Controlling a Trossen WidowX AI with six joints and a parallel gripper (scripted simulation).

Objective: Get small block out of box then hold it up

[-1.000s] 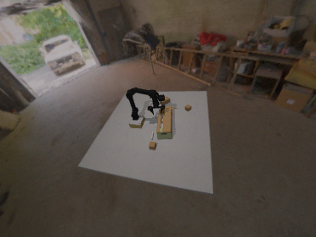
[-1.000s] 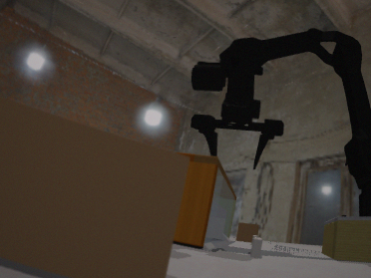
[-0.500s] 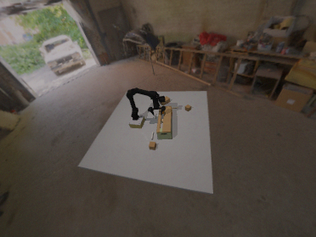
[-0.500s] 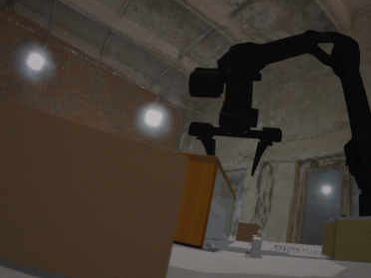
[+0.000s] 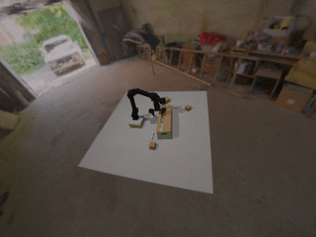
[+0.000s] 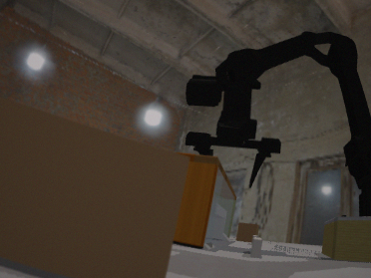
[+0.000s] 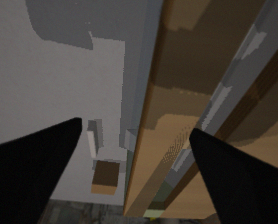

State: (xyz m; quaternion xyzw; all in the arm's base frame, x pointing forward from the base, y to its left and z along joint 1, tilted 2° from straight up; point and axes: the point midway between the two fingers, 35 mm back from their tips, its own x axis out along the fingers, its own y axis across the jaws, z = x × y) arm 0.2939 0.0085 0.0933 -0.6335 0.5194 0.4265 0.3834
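The clear-fronted box is 6 cm below my gripper tip, 4 cm ahead of it and 2 cm to the right of it. Round my gripper tip: tan block: 5 cm ahead, 3 cm below, 2 cm to the right; then big brown block: 40 cm to the left, 9 cm below, 2 cm behind; then brown cube: 31 cm to the right, 9 cm below.
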